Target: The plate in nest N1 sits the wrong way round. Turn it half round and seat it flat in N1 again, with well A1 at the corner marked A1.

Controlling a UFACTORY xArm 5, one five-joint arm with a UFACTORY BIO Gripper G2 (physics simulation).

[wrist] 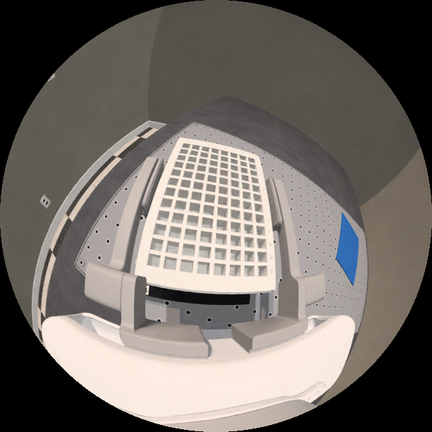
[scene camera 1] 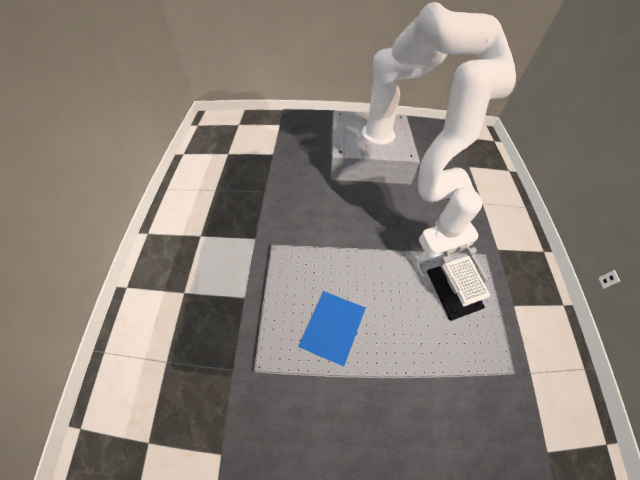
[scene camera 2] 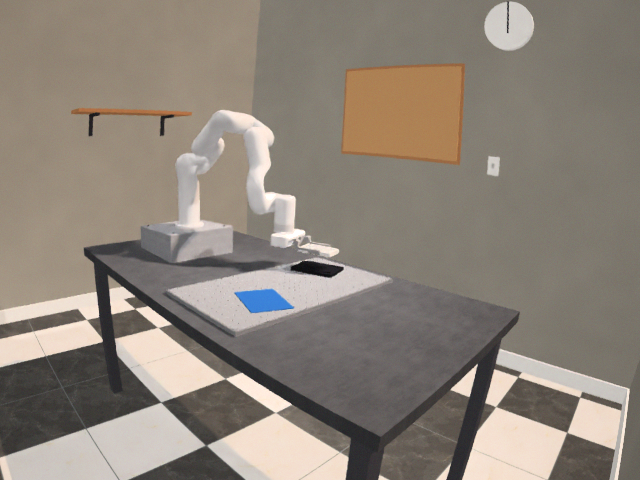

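Note:
The white plate [scene camera 1: 467, 281] [scene camera 2: 326, 251] [wrist: 215, 215] has a grid of square wells and looks about level. My gripper [scene camera 1: 460, 271] [scene camera 2: 316, 248] [wrist: 214, 195] is shut on it, one finger along each long side. The plate is held in the air above the black nest [scene camera 1: 443, 289] [scene camera 2: 316, 268] [wrist: 210, 298]. In scene camera 1 their long sides run about parallel, and the plate covers the nest's right part. In the wrist view the plate hides most of the nest. I cannot read the nest's name or its A1 mark, nor tell which corner well A1 is at.
A flat blue rectangle [scene camera 1: 333, 328] [scene camera 2: 263, 300] [wrist: 348, 248] lies on the grey perforated board [scene camera 1: 392, 351] [scene camera 2: 206, 297] [wrist: 320, 200], well to the left of the nest in scene camera 1. The arm's grey base block [scene camera 1: 374, 169] [scene camera 2: 201, 245] stands behind the board.

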